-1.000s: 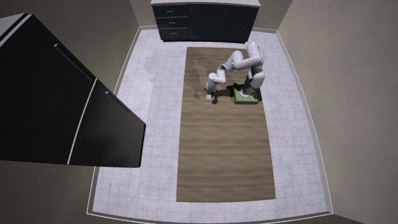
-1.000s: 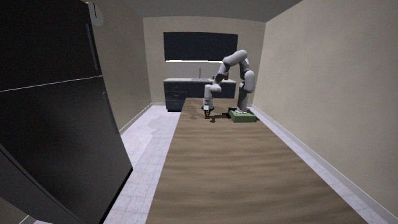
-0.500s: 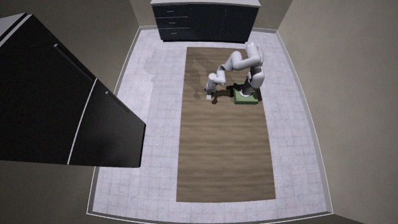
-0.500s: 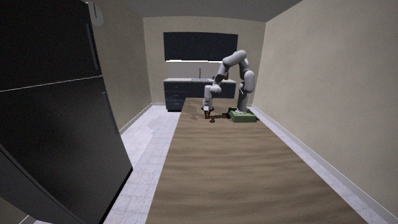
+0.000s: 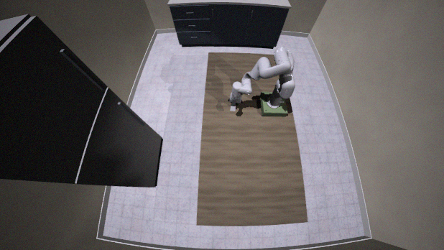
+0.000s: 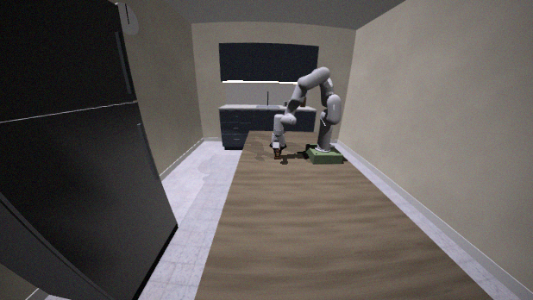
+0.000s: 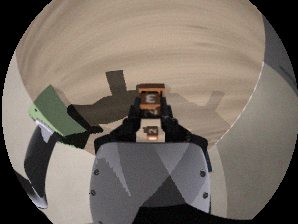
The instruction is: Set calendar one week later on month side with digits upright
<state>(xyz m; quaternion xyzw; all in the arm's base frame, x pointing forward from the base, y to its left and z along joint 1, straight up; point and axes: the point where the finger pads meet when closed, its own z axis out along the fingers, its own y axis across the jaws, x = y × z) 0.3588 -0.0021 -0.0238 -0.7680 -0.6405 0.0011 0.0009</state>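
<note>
My gripper is now 10 mm above the calendar cube. From my hand the other things lie so: calendar tray: 40 mm below, 20 mm to the right.
</note>
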